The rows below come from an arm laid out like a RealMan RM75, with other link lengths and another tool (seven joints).
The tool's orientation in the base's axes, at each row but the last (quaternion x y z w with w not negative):
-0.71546, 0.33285, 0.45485, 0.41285
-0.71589, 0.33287, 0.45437, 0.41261
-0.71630, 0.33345, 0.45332, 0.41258
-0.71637, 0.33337, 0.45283, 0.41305
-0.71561, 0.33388, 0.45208, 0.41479
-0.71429, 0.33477, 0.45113, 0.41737
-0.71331, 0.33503, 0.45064, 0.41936
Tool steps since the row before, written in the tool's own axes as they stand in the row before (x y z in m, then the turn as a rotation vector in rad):
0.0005, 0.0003, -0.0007, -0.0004, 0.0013, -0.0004
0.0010, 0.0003, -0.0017, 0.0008, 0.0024, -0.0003
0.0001, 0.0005, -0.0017, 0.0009, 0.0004, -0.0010
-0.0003, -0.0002, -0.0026, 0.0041, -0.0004, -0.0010
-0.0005, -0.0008, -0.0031, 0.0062, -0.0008, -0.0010
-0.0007, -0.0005, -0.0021, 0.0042, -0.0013, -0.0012
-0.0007, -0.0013, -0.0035, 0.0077, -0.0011, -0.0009
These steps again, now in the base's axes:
0.0002, -0.0008, -0.0004, -0.0011, -0.0009, 0.0001
0.0007, -0.0018, -0.0006, -0.0016, -0.0014, -0.0014
0.0002, -0.0017, 0.0002, 0.0004, -0.0012, -0.0007
0.0010, -0.0022, 0.0010, 0.0022, -0.0011, -0.0034
0.0016, -0.0024, 0.0015, 0.0033, -0.0012, -0.0052
0.0009, -0.0016, 0.0013, 0.0031, -0.0009, -0.0032
0.0021, -0.0025, 0.0019, 0.0041, -0.0011, -0.0066

